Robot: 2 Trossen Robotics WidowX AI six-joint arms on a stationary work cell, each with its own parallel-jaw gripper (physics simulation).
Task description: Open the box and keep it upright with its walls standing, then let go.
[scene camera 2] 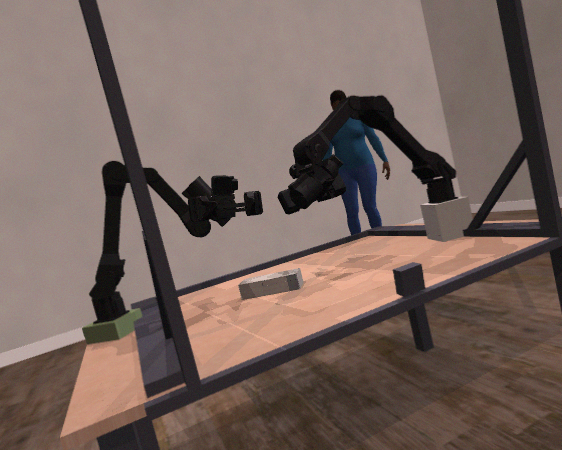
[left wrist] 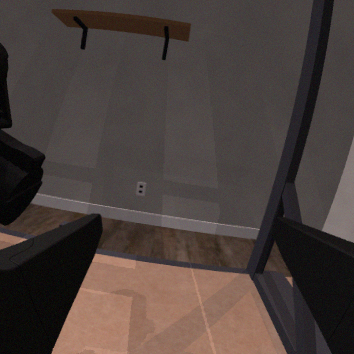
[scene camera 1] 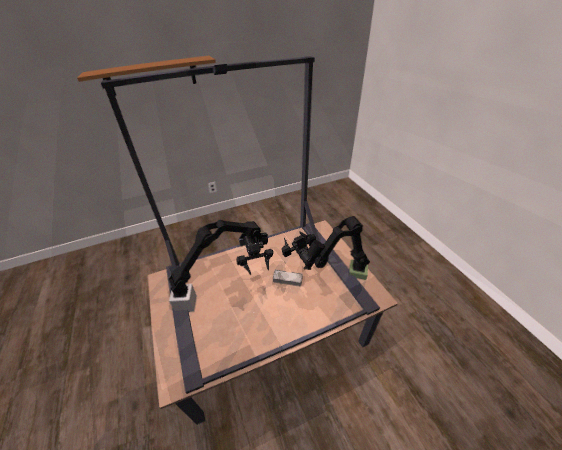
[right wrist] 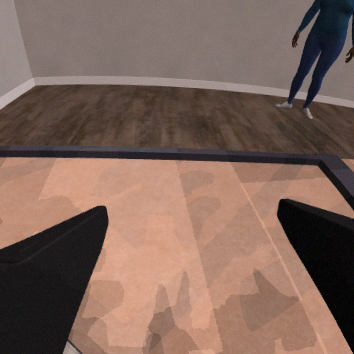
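Pixels of known places: left gripper, between the fingertips: (scene camera 2: 235, 202) (left wrist: 189, 224) (scene camera 1: 291, 235); right gripper, between the fingertips: (scene camera 1: 259, 272) (right wrist: 193, 210); left arm's base, origin of its link: (scene camera 2: 111, 317) (scene camera 1: 359, 267); right arm's base, origin of its link: (scene camera 2: 443, 200) (scene camera 1: 180, 292).
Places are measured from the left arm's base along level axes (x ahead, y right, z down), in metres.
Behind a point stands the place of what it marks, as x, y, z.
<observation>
A small grey-white oblong box (scene camera 1: 288, 277) {0.377, -0.169, 0.005} (scene camera 2: 271, 283) {0.394, -0.134, 0.016} lies flat on the table, with its pale top down and no raised flap visible. A tiny corner of the box (right wrist: 72, 348) {0.442, -0.196, 0.002} shows at the bottom edge of the right wrist view. My right gripper (scene camera 1: 258, 270) {0.490, -0.295, -0.154} (scene camera 2: 287, 201) (right wrist: 193, 210) {0.490, -0.295, -0.154} is open and empty, raised above the table and left of the box in scene camera 1. My left gripper (scene camera 1: 294, 237) {0.388, -0.051, -0.209} (scene camera 2: 253, 203) (left wrist: 189, 224) {0.388, -0.051, -0.209} is open and empty, also raised, and points towards the dark wall. The box does not show in the left wrist view.
The table (scene camera 1: 225, 345) {0.570, -0.609, 0.043} carries a dark frame with an upright post (scene camera 1: 306, 145) {0.392, 0.293, -0.568} (scene camera 2: 131, 170) {0.406, 0.330, -0.285} (left wrist: 300, 120) {0.394, 0.291, -0.311}. Part of the right arm (left wrist: 19, 175) {0.512, -0.096, -0.203} shows at the left of the left wrist view. A person in blue (scene camera 2: 352, 150) (right wrist: 325, 37) stands beyond the table.
</observation>
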